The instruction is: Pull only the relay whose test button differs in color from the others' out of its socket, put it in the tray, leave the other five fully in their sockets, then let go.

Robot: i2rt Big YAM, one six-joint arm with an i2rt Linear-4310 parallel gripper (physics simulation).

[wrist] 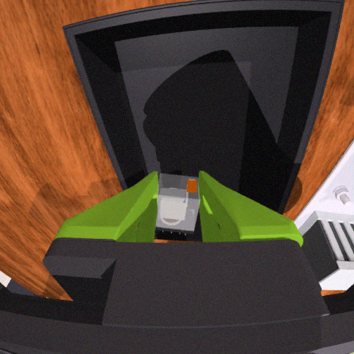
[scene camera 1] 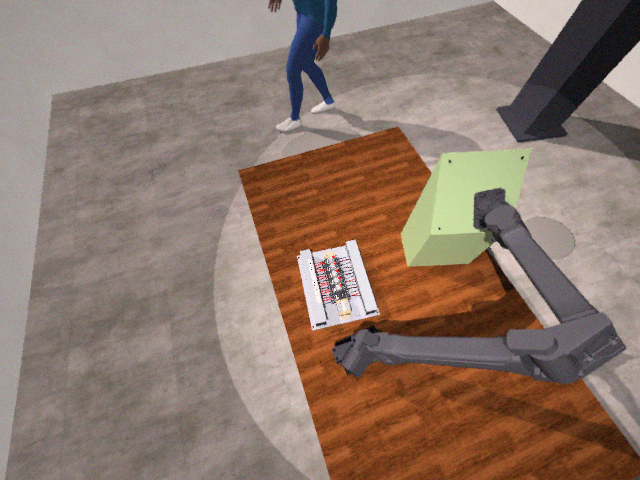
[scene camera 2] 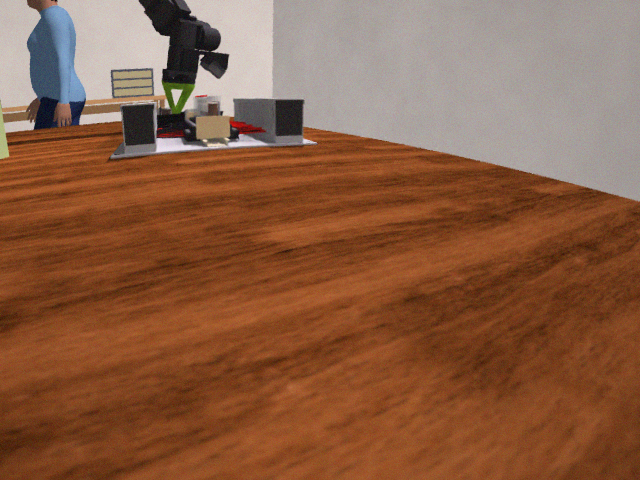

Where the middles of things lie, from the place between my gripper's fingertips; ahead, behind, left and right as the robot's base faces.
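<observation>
So you can picture it, my gripper is 10 mm below the clear relay (wrist: 178, 199) and 20 mm past it. There's a black tray (wrist: 206, 93) that's 30 mm below my hand, 10 mm ahead of it and 10 mm to the right of it. And the white panel (scene camera 1: 331, 313) is 30 mm below my hand too, but it's 60 mm ahead of it and 280 mm to the right of it.
</observation>
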